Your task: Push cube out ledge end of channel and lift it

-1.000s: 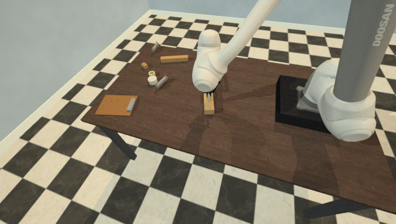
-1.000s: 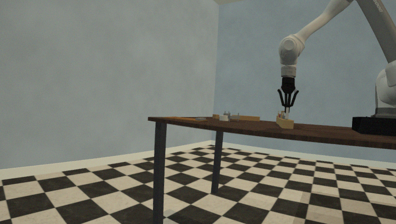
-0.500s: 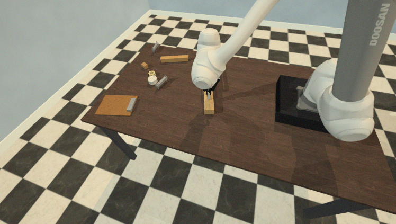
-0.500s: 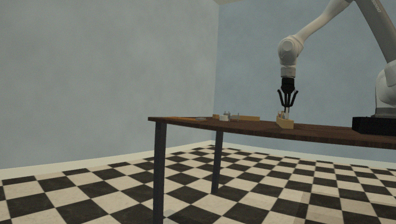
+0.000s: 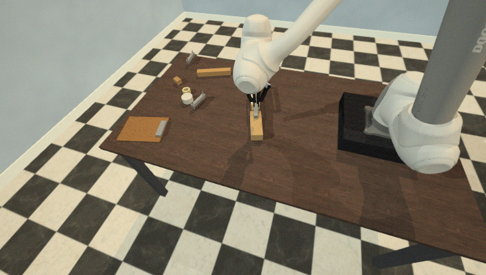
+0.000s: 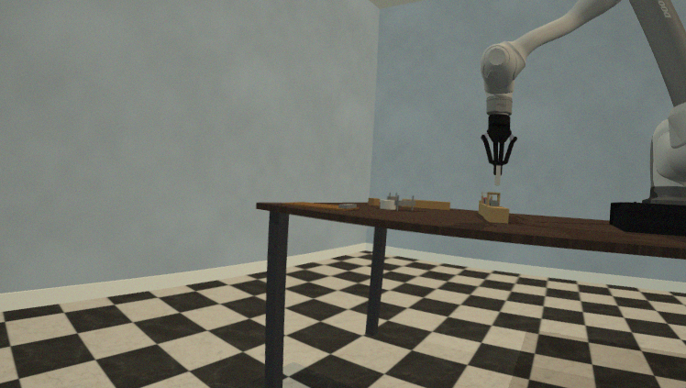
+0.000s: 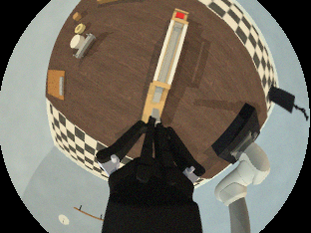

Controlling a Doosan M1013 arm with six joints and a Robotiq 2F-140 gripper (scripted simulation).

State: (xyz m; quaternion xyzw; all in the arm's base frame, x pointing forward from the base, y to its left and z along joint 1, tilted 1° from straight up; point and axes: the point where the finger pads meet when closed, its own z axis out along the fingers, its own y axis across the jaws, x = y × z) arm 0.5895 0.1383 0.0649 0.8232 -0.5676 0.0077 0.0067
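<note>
The red cube is 110 mm ahead of my hand, 290 mm to the right of it and 90 mm below it. Also, from my hand: yellow ring: 500 mm ahead, 120 mm to the right, 140 mm below; grey piece: 30 mm ahead, 80 mm to the right, 90 mm below; wooden channel: 60 mm ahead, 160 mm to the right, 90 mm below.
</note>
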